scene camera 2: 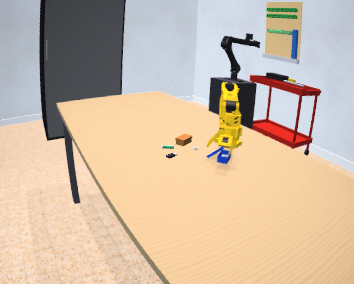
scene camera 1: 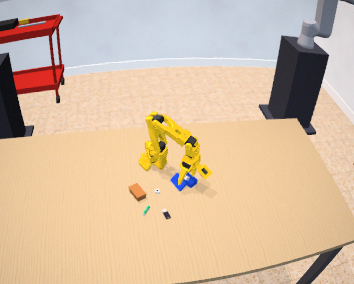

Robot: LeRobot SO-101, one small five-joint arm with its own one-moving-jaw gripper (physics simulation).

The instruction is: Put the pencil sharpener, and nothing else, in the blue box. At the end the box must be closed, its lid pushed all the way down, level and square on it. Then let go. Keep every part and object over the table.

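Frame: origin at the arm's base, x ahead, y left, z up, level; millimetres.
Where they show: end effector, tool point: (scene camera 2: 228, 153) (scene camera 1: 192, 175); arm's base, origin of the base link: (scene camera 1: 153, 166).
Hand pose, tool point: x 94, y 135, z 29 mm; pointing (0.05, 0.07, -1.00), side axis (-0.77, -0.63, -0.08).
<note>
Things, the pixels of their top centre, and the offset from my tool point.
- blue box, middle of its top: (scene camera 2: 224, 153) (scene camera 1: 188, 177) dx +4, dy -16, dz -4 mm
- table with its blue lid, middle of its top: (scene camera 2: 215, 147) (scene camera 1: 178, 179) dx +14, dy -54, dz +3 mm
- small pale grey thing, middle of its top: (scene camera 1: 186, 178) dx -5, dy -21, dz -17 mm
- orange-brown block, middle of its top: (scene camera 1: 137, 190) (scene camera 2: 184, 136) dx +47, dy -211, dz -4 mm
- small white piece with a dark centre, middle of its top: (scene camera 1: 157, 190) (scene camera 2: 195, 147) dx +41, dy -137, dz -20 mm
- green stick, middle of its top: (scene camera 1: 146, 209) (scene camera 2: 167, 145) dx +129, dy -189, dz -19 mm
- black USB-like stick, middle of its top: (scene camera 2: 172, 154) (scene camera 1: 166, 213) dx +150, dy -121, dz -21 mm
The blue box (scene camera 1: 192, 183) (scene camera 2: 223, 158) stands on the table with its blue lid (scene camera 1: 177, 182) (scene camera 2: 214, 153) swung open to the side and slanting. A small pale grey thing (scene camera 1: 187, 177) shows in the box's opening, partly hidden by the gripper; it looks like the pencil sharpener, but is too small to be sure. My gripper (scene camera 1: 184, 179) (scene camera 2: 220, 148) is open and empty, pointing down low over the box and lid. One jaw stands over the lid in scene camera 1. Whether a jaw touches the lid or box cannot be told.
An orange-brown block (scene camera 1: 137, 191) (scene camera 2: 183, 139), a small white piece with a dark centre (scene camera 1: 157, 191) (scene camera 2: 195, 148), a green stick (scene camera 1: 146, 210) (scene camera 2: 168, 147) and a black USB-like stick (scene camera 1: 166, 214) (scene camera 2: 171, 155) lie apart from the box on the lid's side.
</note>
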